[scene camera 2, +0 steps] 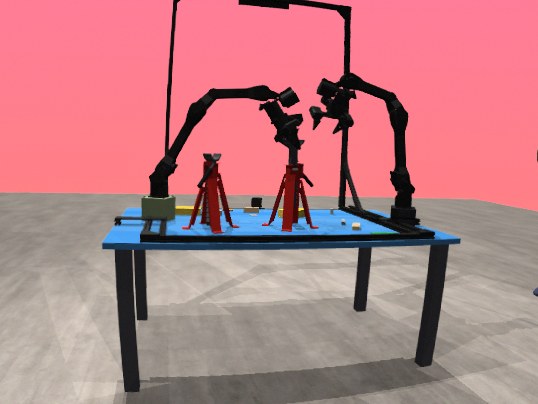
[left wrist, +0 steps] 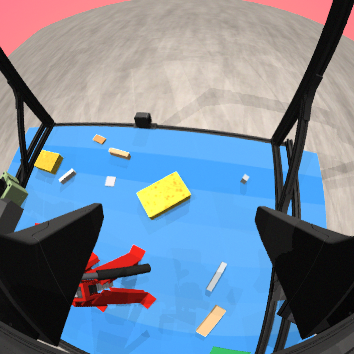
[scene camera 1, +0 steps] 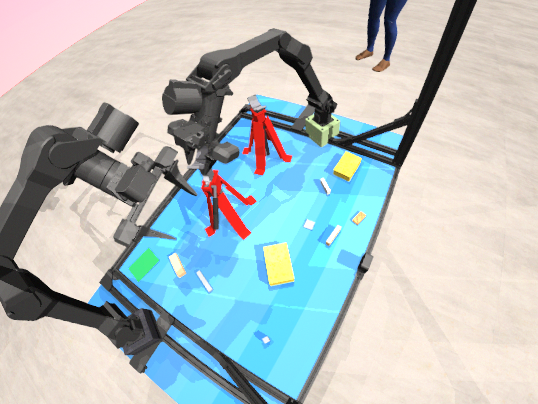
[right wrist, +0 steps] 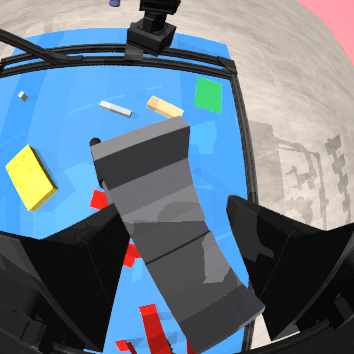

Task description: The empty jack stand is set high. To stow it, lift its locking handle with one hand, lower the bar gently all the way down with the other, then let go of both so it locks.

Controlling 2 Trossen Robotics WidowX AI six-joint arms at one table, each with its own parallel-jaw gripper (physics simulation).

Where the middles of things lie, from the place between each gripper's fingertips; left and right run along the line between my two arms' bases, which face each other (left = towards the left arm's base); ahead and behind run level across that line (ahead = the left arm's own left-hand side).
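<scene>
Green tile [right wrist: 207, 93]: far below my right hand, far to the left of it, a fair way ahead of it. My left gripper: far above the green tile, far short of it, a fair way to the right of it. By its middle, green tile nearer to my right hand than to my left gripper.
</scene>
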